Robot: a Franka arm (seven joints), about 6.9 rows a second.
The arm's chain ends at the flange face. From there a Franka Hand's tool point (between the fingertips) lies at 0.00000 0.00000 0.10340 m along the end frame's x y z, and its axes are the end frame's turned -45 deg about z.
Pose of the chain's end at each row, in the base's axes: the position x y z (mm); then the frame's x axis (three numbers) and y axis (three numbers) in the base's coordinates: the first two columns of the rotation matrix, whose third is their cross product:
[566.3 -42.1 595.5 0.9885 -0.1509 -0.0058 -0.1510 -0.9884 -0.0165]
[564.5 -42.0 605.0 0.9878 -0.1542 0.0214 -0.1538 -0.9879 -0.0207]
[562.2 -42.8 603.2 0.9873 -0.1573 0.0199 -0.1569 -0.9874 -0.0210]
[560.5 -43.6 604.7 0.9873 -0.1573 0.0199 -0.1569 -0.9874 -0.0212]
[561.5 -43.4 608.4 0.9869 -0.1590 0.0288 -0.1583 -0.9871 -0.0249]
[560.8 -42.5 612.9 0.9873 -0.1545 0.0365 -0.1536 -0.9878 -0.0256]
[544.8 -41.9 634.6 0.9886 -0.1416 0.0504 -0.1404 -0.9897 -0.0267]
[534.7 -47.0 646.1 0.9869 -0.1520 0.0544 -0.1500 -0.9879 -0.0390]
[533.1 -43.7 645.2 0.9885 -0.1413 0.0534 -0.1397 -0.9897 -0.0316]
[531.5 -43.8 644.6 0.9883 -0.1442 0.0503 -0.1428 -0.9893 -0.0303]
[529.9 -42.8 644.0 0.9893 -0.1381 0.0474 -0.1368 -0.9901 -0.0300]
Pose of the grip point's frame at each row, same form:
[566.0 -40.3 492.1 0.8057 0.5922 0.0076 0.5922 -0.8056 -0.0158]
[567.0 -40.2 501.6 0.8072 0.5895 0.0298 0.5897 -0.8076 0.0005]
[564.6 -41.0 499.8 0.8091 0.5870 0.0289 0.5872 -0.8094 -0.0008]
[562.9 -41.8 501.3 0.8091 0.5870 0.0291 0.5872 -0.8094 -0.0009]
[564.8 -41.3 505.1 0.8098 0.5856 0.0380 0.5859 -0.8104 0.0028]
[564.9 -40.5 509.6 0.8067 0.5892 0.0439 0.5895 -0.8077 0.0077]
[550.3 -39.9 531.4 0.7983 0.5997 0.0545 0.5998 -0.7999 0.0168]
[540.9 -43.9 542.9 0.8039 0.5911 0.0660 0.5918 -0.8060 0.0109]
[539.0 -41.2 542.0 0.7978 0.5999 0.0601 0.6002 -0.7997 0.0154]
[537.1 -41.4 541.4 0.7998 0.5976 0.0570 0.5979 -0.8015 0.0141]
[535.2 -40.4 540.8 0.7963 0.6025 0.0547 0.6028 -0.7978 0.0123]

